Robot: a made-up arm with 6 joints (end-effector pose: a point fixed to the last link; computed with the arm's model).
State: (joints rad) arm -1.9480 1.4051 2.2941 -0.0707 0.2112 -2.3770
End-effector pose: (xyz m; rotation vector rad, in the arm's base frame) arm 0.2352 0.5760 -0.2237 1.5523 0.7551 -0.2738
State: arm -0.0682 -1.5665 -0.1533 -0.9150 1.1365 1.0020
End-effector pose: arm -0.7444 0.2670 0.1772 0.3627 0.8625 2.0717
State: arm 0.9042 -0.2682 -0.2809 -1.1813 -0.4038 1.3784
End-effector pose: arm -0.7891 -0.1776 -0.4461 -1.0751 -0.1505 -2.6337
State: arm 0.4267 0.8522 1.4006 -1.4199 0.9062 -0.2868
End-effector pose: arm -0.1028 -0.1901 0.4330 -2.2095 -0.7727 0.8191
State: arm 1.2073 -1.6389 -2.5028 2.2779 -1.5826 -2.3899
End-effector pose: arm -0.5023 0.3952 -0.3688 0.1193 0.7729 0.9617
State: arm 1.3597 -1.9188 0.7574 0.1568 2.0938 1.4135
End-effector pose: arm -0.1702 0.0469 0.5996 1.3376 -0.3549 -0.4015
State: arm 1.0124 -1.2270 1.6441 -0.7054 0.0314 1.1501
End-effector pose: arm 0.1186 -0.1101 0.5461 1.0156 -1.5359 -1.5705
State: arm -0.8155 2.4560 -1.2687 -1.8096 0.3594 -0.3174
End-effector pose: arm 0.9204 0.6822 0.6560 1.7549 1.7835 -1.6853
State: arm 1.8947 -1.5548 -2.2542 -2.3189 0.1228 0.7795
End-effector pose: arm -1.2530 -0.2496 -0.0559 1.8849 -0.3982 2.0269
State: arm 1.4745 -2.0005 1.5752 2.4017 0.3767 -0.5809
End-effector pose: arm 0.1117 -0.5428 0.1351 -0.7545 -1.7658 0.2133
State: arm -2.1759 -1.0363 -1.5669 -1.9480 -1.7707 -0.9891
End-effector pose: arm 1.0073 0.0162 0.0575 1.9044 -1.1470 0.2095
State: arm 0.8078 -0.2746 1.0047 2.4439 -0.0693 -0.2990
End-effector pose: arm -0.0295 0.0797 -0.5193 0.0105 -1.2012 -1.5634
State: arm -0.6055 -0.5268 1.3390 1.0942 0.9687 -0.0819
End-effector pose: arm -0.5486 0.3960 0.0140 -2.3467 0.6220 -1.0792
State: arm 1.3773 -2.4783 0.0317 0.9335 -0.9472 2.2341
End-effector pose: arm -1.1446 -0.1989 0.5762 0.1566 1.8602 1.4422
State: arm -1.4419 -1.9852 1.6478 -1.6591 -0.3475 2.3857
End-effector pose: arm -0.0383 -0.3678 0.1620 -1.7395 0.9135 -0.9795
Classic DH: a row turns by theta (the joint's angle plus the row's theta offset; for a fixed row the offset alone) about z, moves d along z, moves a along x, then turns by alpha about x. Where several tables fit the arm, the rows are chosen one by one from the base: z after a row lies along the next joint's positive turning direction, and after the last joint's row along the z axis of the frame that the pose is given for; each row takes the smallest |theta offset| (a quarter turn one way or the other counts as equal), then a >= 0, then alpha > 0; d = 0 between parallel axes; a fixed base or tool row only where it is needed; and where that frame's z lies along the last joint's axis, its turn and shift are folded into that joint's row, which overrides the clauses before.
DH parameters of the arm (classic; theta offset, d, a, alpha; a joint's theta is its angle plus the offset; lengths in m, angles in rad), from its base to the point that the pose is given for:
joint 1: 0 0.15 -0.09 1.5708
joint 2: -1.5708 -0.55 0.02 1.5708
joint 3: -1.5708 0.03 0.04 -1.5708
joint 4: 0 0.38 -0.01 1.5708
joint 5: 0 0.4 0.07 1.5708
joint 6: 0.7854 0 -0.0283 0
tool (fixed): -2.3562 -0.34 0 0

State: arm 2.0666 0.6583 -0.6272 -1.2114 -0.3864 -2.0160
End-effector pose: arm -0.6616 -0.2546 -0.6446 0.4022 0.7031 1.5510
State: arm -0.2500 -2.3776 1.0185 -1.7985 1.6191 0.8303
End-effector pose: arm -0.3805 0.1515 -0.0951 1.3392 -0.5948 2.7300
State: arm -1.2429 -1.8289 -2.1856 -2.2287 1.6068 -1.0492
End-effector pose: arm 0.8554 0.3551 -0.3719 -0.4863 -0.4898 -2.7896
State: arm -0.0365 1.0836 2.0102 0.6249 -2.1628 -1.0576
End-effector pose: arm 0.1598 0.2001 -0.2221 0.7617 -1.4340 -0.4706
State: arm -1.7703 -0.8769 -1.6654 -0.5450 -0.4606 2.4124
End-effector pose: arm 1.2317 0.1105 0.5720 -0.8972 -1.8586 0.0138
